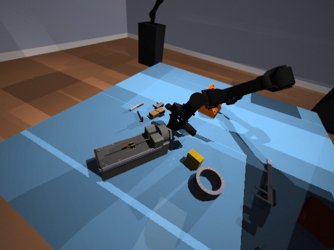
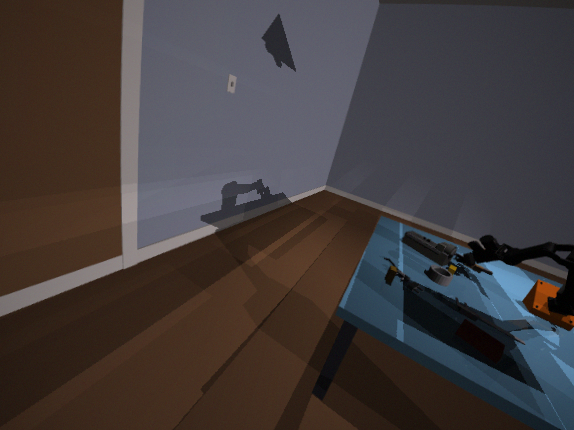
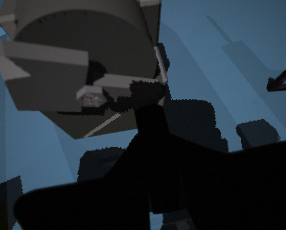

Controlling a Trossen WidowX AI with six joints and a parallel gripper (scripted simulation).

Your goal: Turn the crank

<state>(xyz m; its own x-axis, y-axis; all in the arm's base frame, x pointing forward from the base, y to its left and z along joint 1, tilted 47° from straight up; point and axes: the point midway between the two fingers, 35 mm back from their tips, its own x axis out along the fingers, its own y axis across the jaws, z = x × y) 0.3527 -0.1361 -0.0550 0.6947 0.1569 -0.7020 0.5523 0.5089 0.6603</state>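
My gripper tip is 6 cm short of the yellow block, 15 cm to the right of it and 2 cm above it. The rest, counted from my gripper tip: dark crank handle (1 cm behind, 1 cm to the left, 3 cm above); then red pointer (17 cm ahead, 9 cm to the right, 3 cm above); then brown block (13 cm behind, 12 cm to the right, 4 cm below).
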